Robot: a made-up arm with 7 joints. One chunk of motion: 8 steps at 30 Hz.
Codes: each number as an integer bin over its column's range. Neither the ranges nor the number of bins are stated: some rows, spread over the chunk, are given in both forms.
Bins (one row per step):
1: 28 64 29 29 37 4 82
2: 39 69 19 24 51 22 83
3: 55 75 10 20 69 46 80
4: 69 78 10 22 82 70 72
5: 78 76 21 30 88 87 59
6: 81 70 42 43 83 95 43
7: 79 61 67 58 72 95 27
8: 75 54 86 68 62 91 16
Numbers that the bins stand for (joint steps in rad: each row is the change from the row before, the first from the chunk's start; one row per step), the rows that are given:
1: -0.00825 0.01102 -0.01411 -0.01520 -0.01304 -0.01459 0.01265
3: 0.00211 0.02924 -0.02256 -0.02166 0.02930 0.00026 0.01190
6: 0.01209 0.02096 -0.00833 -0.00516 0.04783 0.01759 -0.00193
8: 0.00979 -0.00555 0.01122 0.01277 0.02004 0.01617 -0.01202
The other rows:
2: -0.00403 0.01930 -0.01856 -0.01879 0.00548 -0.00822 0.01302
4: 0.00748 0.03421 -0.02256 -0.02022 0.04651 0.00875 0.00891
5: 0.01094 0.03090 -0.01767 -0.01448 0.05444 0.01476 0.00405
7: 0.01132 0.00605 0.00278 0.00560 0.03327 0.01759 -0.00791

